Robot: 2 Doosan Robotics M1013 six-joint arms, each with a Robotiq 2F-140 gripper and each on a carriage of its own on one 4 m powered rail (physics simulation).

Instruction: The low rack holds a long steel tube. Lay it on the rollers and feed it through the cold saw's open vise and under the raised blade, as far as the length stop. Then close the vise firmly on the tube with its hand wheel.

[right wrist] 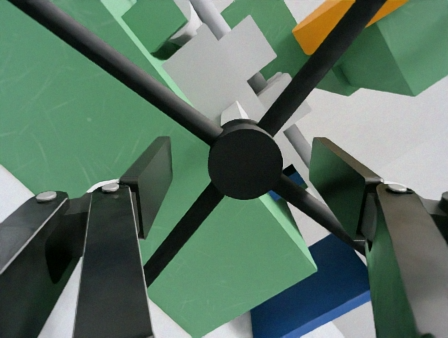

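Observation:
The hand wheel [245,159] shows in the right wrist view as a black round hub with dark spokes running out past the frame edges. My right gripper [241,157] is open, with one finger on each side of the hub and a gap between each finger and the hub. The grey steel tube [212,19] runs slantwise beyond the wheel, past the light grey vise blocks [200,70], and shows again right of the hub. The hub and spokes hide part of the vise. The blade and the length stop cannot be made out. My left gripper does not show.
A large green machine body [75,115] fills the left side, and its block-shaped end reaches down below the wheel. A blue block [320,285] lies beyond it at the lower right. An orange part [320,30] and a green housing [415,55] stand at the upper right.

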